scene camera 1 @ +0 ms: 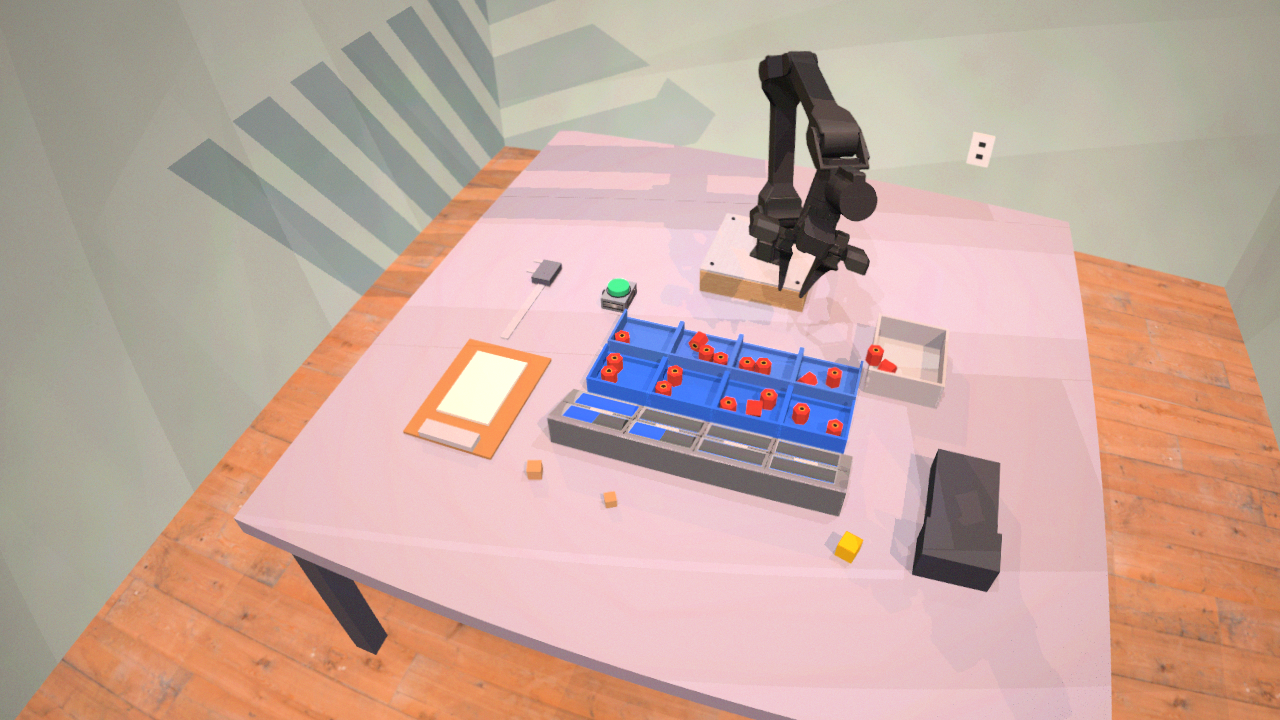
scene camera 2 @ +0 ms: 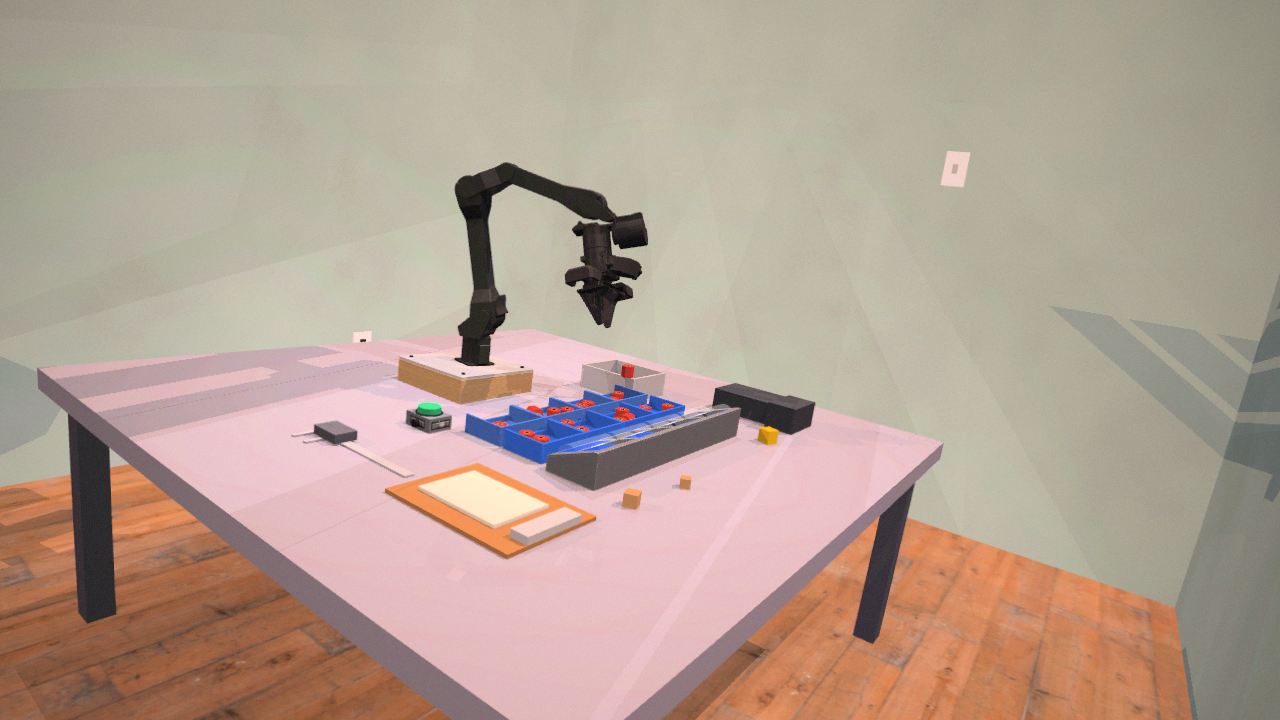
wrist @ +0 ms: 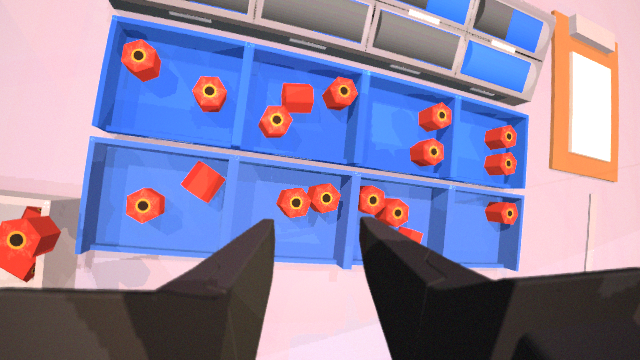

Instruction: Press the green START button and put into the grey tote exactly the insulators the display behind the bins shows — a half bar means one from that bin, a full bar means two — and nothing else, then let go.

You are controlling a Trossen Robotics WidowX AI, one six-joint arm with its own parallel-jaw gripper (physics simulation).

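My gripper (scene camera 1: 793, 291) (scene camera 2: 605, 323) (wrist: 317, 229) is open and empty, high above the table on the robot's side of the blue bins (scene camera 1: 651, 336) (scene camera 2: 528, 446) (wrist: 385, 125). Red insulators lie in all eight bins. In scene camera 1, the display (scene camera 1: 698, 470) (scene camera 2: 666, 452) (wrist: 412, 46) shows a full blue bar at the left of its upper row and half bars at the two left places of its lower row; the others are grey. The grey tote (scene camera 1: 905, 392) (wrist: 20, 197) holds several insulators, one raised at its bin-side wall. The green START button (scene camera 1: 618, 287) (scene camera 2: 430, 408) stands left of the robot base.
A black block (scene camera 1: 962, 514) (scene camera 2: 760, 404) and a yellow cube (scene camera 1: 848, 546) (scene camera 2: 768, 435) are at the right. Two small orange cubes lie in front of the display. An orange clipboard (scene camera 1: 519, 394) (scene camera 2: 402, 488) (wrist: 559, 125) and a grey plug (scene camera 1: 546, 272) (scene camera 2: 335, 432) are at the left.
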